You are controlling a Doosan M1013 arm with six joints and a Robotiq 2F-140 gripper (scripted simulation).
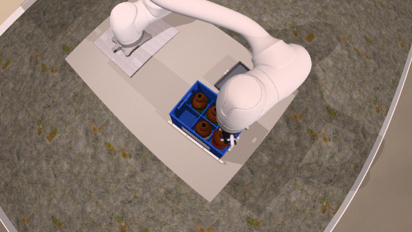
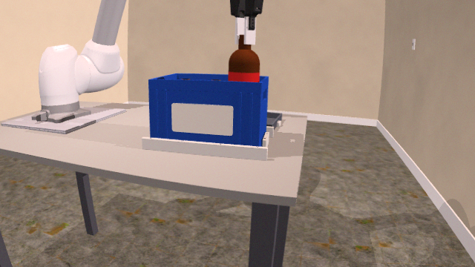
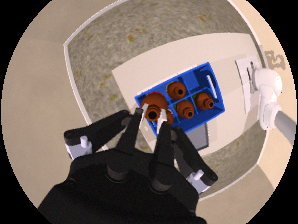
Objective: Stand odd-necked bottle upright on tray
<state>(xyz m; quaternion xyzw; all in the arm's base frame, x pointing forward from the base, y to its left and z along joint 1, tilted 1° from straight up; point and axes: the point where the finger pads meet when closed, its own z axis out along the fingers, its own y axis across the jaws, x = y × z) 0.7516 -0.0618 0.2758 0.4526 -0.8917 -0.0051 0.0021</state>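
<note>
The bottle lies 9 cm below my hand. Also, from my hand: crate 21 cm below, 9 cm behind, 3 cm to the left; then dark grey tray 29 cm to the left, 28 cm below, 10 cm behind.
</note>
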